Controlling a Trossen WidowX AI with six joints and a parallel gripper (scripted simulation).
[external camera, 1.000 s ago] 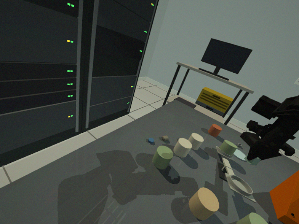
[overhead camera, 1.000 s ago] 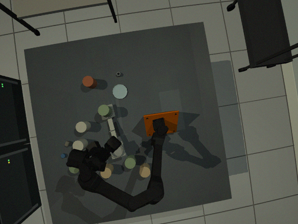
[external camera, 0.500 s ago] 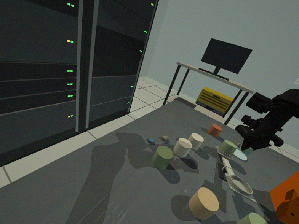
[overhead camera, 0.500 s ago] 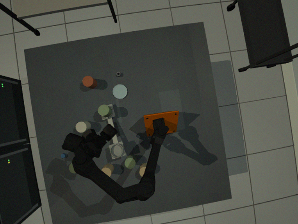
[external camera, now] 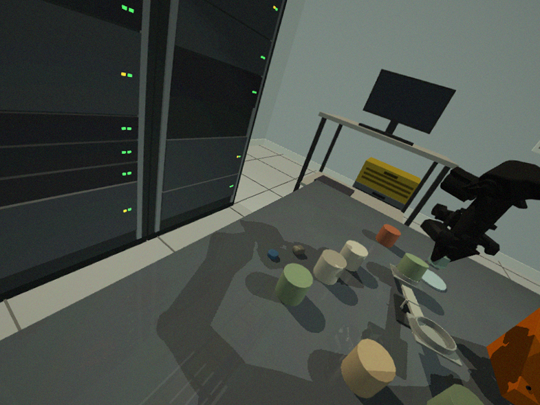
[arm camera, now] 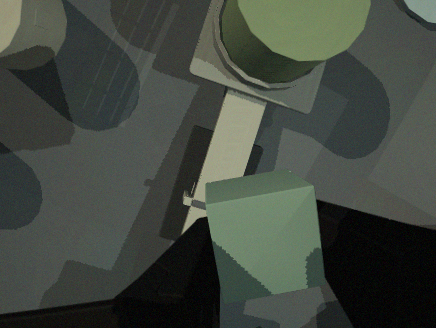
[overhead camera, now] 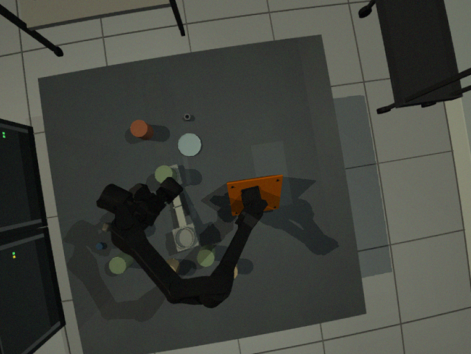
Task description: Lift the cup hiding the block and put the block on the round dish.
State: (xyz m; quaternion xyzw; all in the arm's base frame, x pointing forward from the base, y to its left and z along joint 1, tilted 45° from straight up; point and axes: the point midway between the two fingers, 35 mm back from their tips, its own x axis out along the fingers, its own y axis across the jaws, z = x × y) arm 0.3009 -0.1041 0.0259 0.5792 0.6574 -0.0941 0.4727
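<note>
The pale blue round dish is 200 mm to the right of my gripper tip, 150 mm below it and 110 mm behind it. Also, from my gripper tip: pale green block (10 mm above); balance beam (120 mm below, 40 mm to the left); green cup (110 mm to the right, 100 mm below).
</note>
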